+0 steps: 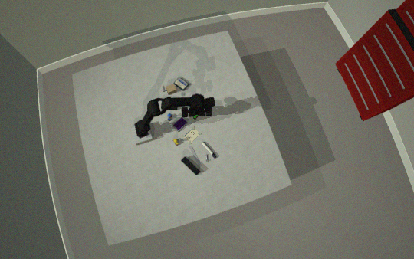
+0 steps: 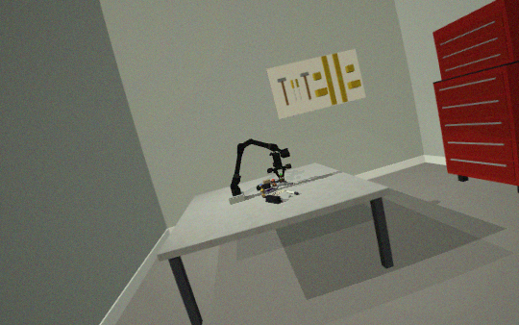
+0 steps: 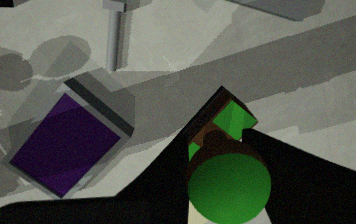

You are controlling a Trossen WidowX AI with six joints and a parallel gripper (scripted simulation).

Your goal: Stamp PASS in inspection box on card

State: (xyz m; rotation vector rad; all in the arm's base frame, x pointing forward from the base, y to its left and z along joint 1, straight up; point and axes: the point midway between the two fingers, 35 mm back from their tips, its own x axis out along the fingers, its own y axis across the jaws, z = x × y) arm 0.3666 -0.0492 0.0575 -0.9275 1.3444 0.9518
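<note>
Right now my gripper tip is right at the green stamp. From my gripper tip the other things lie so: ink pad 110 mm behind, 10 mm to the left, 70 mm below; red stamp 40 mm behind, 140 mm to the left, 50 mm below; cream card 70 mm behind, 90 mm to the right, 70 mm below.
</note>
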